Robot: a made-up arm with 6 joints.
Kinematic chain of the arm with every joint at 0, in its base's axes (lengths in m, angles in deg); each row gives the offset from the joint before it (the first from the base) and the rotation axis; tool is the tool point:
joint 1: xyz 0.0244 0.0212 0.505 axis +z
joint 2: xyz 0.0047 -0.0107 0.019 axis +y
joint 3: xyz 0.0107 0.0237 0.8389 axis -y
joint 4: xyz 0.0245 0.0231 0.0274 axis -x
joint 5: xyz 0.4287 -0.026 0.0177 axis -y
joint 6: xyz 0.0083 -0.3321 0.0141 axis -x
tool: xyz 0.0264 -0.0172 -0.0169
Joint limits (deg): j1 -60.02..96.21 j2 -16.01..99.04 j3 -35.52..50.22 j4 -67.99..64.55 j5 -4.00..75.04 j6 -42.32..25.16
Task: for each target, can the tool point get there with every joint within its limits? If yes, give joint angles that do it. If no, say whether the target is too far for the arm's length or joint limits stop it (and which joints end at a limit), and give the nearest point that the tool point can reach.
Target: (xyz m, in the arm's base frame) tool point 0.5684 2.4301 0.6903
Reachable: no: too far | nearest point 0.3468 1.4488 0.6224 | short by 1.008 m
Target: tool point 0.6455 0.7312 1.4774
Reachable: yes | joints 63.36 26.52 17.37 38.77 28.43 2.92
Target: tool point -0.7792 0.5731 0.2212
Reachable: no: joint limits stop it (at a limit: joint 1, joint 4, joint 5, joint 6) | nearest point 0.0586 0.6643 0.2212 | short by 0.843 m
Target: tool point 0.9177 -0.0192 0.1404
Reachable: yes | joints 18.81 81.97 -4.28 -12.59 11.67 -22.40
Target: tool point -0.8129 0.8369 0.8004
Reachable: no: joint limits stop it (at a limit: joint 1, joint 3, joint 4, joint 5, joint 6) | nearest point -0.0119 1.0428 0.8368 | short by 0.828 m
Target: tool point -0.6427 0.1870 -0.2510
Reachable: no: joint limits stop it (at a limit: joint 1, joint 2, joint 4, joint 5, joint 6) | nearest point 0.0799 0.4682 -0.0367 | short by 0.804 m
